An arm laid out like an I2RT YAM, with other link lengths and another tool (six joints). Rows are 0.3 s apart.
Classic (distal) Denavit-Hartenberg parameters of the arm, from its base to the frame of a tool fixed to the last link. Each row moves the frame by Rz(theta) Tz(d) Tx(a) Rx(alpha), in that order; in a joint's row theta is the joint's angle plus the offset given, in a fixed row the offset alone. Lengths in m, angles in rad.
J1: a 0.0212, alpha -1.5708, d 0.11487, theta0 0
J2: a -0.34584, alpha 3.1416, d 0, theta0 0
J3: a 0.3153, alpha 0, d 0, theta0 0.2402
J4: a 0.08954, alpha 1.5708, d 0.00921, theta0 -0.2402
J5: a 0, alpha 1.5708, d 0.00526, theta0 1.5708
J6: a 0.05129, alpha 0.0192, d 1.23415, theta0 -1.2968
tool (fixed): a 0, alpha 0, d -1.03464, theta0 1.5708
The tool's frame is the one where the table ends.
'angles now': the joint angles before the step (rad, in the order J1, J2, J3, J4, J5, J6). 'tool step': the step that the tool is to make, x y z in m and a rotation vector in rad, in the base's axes. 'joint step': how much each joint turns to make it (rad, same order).
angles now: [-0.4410, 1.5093, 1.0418, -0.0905, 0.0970, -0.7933]
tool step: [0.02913, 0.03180, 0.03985, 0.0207, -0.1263, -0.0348]
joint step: [0.1145, 0.0071, 0.0482, 0.0494, 0.0974, 0.1324]
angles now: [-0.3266, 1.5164, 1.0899, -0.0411, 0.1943, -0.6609]
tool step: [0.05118, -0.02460, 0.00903, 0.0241, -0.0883, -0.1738]
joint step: [0.0566, 0.1814, 0.1697, 0.0465, 0.1864, 0.1503]
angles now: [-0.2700, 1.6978, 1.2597, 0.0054, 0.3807, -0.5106]
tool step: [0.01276, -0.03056, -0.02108, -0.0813, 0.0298, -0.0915]
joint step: [-0.0147, 0.0996, 0.0254, 0.0896, 0.1056, -0.0518]
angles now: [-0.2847, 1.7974, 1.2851, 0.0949, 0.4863, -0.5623]
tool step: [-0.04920, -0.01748, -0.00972, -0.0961, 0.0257, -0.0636]
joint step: [-0.0396, -0.0798, -0.1792, 0.1507, 0.0602, -0.0951]
